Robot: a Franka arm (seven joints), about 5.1 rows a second.
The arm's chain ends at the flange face. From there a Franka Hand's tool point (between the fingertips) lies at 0.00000 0.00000 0.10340 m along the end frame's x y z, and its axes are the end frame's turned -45 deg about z.
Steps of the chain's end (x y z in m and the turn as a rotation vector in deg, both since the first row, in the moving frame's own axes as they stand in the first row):
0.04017, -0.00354, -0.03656, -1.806, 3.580, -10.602
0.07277, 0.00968, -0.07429, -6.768, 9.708, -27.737
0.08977, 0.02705, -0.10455, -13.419, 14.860, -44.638
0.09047, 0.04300, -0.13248, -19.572, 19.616, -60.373
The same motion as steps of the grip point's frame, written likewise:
0.03379, 0.03252, -0.03681, -3.808, 1.254, -10.602
0.05316, 0.07748, -0.07645, -11.650, 2.079, -27.737
0.05920, 0.11379, -0.11049, -19.996, 1.019, -44.638
0.05714, 0.13388, -0.14328, -27.710, 0.031, -60.373

